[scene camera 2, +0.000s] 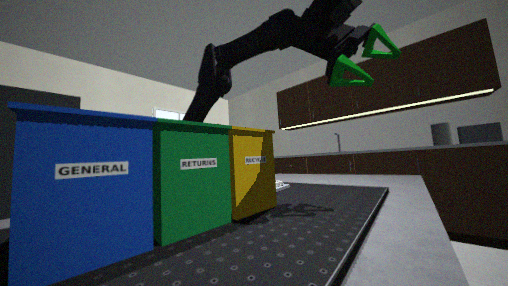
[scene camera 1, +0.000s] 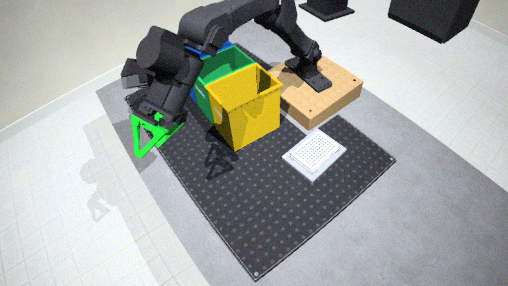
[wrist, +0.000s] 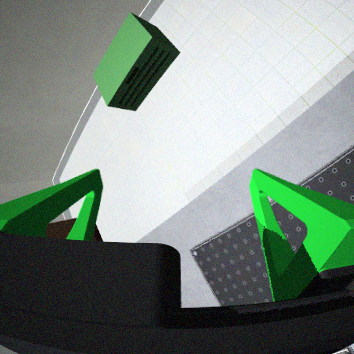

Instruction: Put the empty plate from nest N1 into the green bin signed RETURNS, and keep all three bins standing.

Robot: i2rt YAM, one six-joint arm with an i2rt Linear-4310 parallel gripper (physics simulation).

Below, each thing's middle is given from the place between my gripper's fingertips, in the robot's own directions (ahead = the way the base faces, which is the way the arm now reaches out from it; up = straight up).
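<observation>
There's a blue bin (scene camera 2: 83, 179) that's 29 cm behind my hand, 42 cm to the right of it and 18 cm below it, and going by their middles it's the farthest from my gripper of the things named here. The white plate (scene camera 1: 316, 150) is 42 cm behind my hand, 4 cm to the left of it and 25 cm below it, while the green bin (scene camera 1: 232, 59) is 29 cm to the right of my hand, 30 cm behind it and 18 cm below it. As for the yellow bin (scene camera 1: 245, 104), my gripper is 16 cm to the left of it, 31 cm past it and 18 cm above it. Going by their middles, that yellow bin is the nearest to my gripper of the things named here.
</observation>
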